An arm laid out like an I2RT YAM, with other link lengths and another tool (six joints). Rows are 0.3 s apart.
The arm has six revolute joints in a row. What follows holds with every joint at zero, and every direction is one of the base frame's. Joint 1 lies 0.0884 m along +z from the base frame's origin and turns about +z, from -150 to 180 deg. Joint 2 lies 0.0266 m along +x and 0.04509 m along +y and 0.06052 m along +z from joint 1 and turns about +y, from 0 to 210 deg. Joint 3 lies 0.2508 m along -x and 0.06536 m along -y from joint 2 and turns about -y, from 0 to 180 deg. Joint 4 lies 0.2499 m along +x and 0.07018 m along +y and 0.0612 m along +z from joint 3 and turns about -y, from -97 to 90 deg. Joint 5 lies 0.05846 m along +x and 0.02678 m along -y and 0.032 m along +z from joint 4 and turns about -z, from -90 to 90 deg. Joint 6 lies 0.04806 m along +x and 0.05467 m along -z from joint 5 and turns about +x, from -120 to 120 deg. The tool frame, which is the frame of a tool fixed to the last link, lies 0.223 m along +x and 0.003 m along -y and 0.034 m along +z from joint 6; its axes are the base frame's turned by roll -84.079, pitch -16.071 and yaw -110.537 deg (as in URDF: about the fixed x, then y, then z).
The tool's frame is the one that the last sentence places.
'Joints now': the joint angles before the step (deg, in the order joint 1, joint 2, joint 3, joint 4, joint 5, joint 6). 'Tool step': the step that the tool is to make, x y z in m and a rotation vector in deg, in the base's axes. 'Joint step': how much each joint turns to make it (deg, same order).
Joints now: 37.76 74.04 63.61 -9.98 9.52 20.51
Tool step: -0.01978 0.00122 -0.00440 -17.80 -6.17 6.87
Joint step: 0.78 -2.58 0.00 -5.43 0.97 -19.08
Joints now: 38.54 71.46 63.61 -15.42 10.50 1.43
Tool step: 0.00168 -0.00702 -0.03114 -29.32 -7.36 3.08
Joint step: 4.74 4.65 2.58 -4.39 13.61 -24.46
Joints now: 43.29 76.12 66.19 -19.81 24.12 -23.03
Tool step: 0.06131 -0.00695 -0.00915 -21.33 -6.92 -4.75
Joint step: 0.83 15.38 10.05 4.64 15.05 -17.21
